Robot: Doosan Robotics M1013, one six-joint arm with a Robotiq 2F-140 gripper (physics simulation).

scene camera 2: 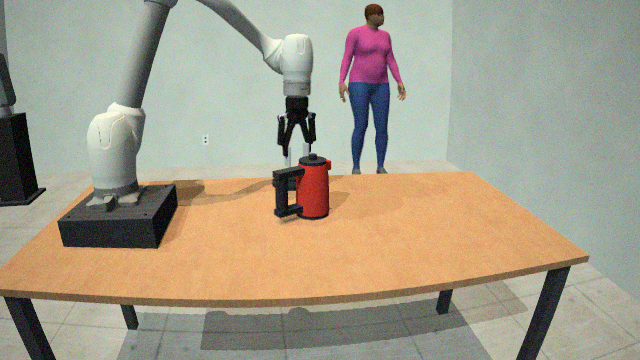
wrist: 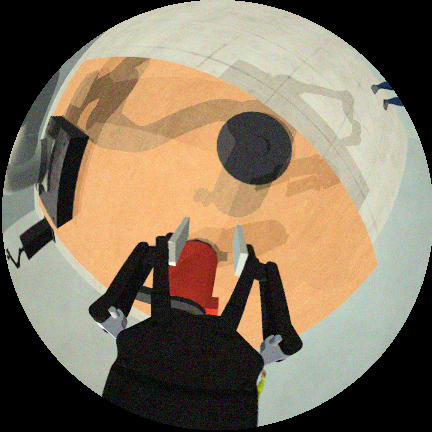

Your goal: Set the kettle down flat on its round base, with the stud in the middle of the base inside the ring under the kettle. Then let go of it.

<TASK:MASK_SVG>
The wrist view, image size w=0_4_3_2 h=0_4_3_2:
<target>my gripper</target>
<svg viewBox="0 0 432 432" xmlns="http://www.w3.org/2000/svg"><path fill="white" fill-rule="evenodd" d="M184 216L174 232L167 232L165 236L157 235L155 237L155 245L148 245L146 241L138 242L114 276L105 293L88 307L88 312L96 323L116 339L117 356L109 369L101 396L134 414L169 425L203 430L231 430L256 427L258 416L256 381L263 365L279 362L302 347L302 341L290 321L277 264L273 261L259 262L259 259L255 256L253 246L245 243L242 225L236 224L232 240L234 275L238 275L239 278L221 314L192 314L183 309L171 307L168 264L175 266L188 237L190 217ZM253 279L258 280L263 341L260 343L259 353L236 330L243 314ZM153 263L150 317L125 328L127 324L126 317L150 263Z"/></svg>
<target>red kettle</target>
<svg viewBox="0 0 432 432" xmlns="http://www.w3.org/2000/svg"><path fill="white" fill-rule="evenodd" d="M153 263L150 263L135 296L136 300L149 304L152 287L144 286L143 283L153 268ZM186 240L175 266L168 264L171 307L183 309L192 314L217 315L218 297L212 296L217 265L216 252L207 242L199 239Z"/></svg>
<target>dark round base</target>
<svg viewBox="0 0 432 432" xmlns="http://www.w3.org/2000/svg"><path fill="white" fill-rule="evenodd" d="M233 115L221 126L216 139L216 152L221 165L233 178L243 183L260 185L274 181L284 173L291 159L292 148L287 131L275 118L262 112L244 111Z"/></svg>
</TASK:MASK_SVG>
